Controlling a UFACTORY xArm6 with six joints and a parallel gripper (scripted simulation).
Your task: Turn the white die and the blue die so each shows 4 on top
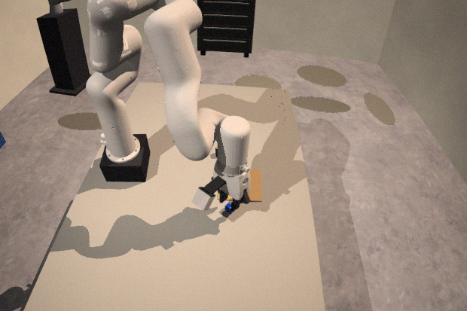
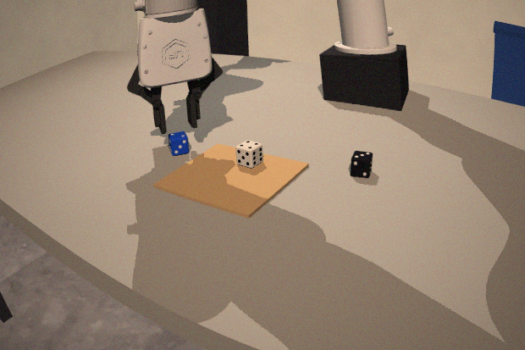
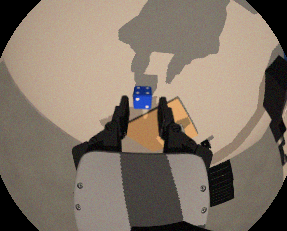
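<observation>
The blue die lies 40 mm below my hand. Also, from my hand: white die: 110 mm to the left, 40 mm below, 20 mm behind; then orange mat: 120 mm to the left, 50 mm below, 10 mm ahead; then black die: 240 mm to the left, 90 mm behind, 40 mm below.
</observation>
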